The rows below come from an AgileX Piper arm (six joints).
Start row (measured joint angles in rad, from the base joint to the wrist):
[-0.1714 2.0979 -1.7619 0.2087 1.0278 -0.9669]
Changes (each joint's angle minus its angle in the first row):
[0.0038 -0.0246 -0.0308 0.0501 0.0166 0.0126]
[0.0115 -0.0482 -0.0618 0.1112 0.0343 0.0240]
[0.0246 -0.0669 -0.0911 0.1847 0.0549 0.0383]
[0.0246 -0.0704 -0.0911 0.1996 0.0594 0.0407]
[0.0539 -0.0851 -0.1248 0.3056 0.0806 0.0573]
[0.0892 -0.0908 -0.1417 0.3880 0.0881 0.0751]
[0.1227 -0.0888 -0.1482 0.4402 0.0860 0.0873]
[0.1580 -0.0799 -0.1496 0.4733 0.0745 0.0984]
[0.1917 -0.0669 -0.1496 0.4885 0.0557 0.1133]
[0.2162 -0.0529 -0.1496 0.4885 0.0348 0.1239]
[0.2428 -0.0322 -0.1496 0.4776 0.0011 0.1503]
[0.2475 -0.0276 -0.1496 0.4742 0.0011 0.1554]
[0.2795 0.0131 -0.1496 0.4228 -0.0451 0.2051]
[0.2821 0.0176 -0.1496 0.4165 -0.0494 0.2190]
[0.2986 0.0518 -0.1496 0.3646 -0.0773 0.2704]
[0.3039 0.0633 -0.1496 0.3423 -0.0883 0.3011]
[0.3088 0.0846 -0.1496 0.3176 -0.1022 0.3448]
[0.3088 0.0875 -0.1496 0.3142 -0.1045 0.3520]
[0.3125 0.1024 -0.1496 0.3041 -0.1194 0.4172]
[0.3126 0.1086 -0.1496 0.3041 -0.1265 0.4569]
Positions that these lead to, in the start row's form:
[-0.1676 2.0733 -1.7927 0.2588 1.0444 -0.9543]
[-0.1599 2.0497 -1.8237 0.3199 1.0621 -0.9429]
[-0.1468 2.0310 -1.8530 0.3934 1.0827 -0.9286]
[-0.1468 2.0275 -1.8530 0.4083 1.0872 -0.9262]
[-0.1175 2.0128 -1.8867 0.5143 1.1084 -0.9096]
[-0.0822 2.0071 -1.9036 0.5967 1.1159 -0.8918]
[-0.0487 2.0091 -1.9101 0.6489 1.1138 -0.8796]
[-0.0134 2.0180 -1.9115 0.6820 1.1023 -0.8685]
[0.0203 2.0310 -1.9115 0.6972 1.0835 -0.8536]
[0.0448 2.0450 -1.9115 0.6972 1.0626 -0.8430]
[0.0714 2.0657 -1.9115 0.6863 1.0289 -0.8166]
[0.0761 2.0703 -1.9115 0.6829 1.0289 -0.8115]
[0.1081 2.1110 -1.9115 0.6315 0.9827 -0.7618]
[0.1107 2.1155 -1.9115 0.6252 0.9784 -0.7479]
[0.1272 2.1497 -1.9115 0.5733 0.9505 -0.6965]
[0.1325 2.1612 -1.9115 0.5510 0.9395 -0.6658]
[0.1374 2.1825 -1.9115 0.5263 0.9256 -0.6221]
[0.1374 2.1854 -1.9115 0.5229 0.9233 -0.6149]
[0.1411 2.2003 -1.9115 0.5128 0.9084 -0.5497]
[0.1412 2.2065 -1.9115 0.5128 0.9013 -0.5100]

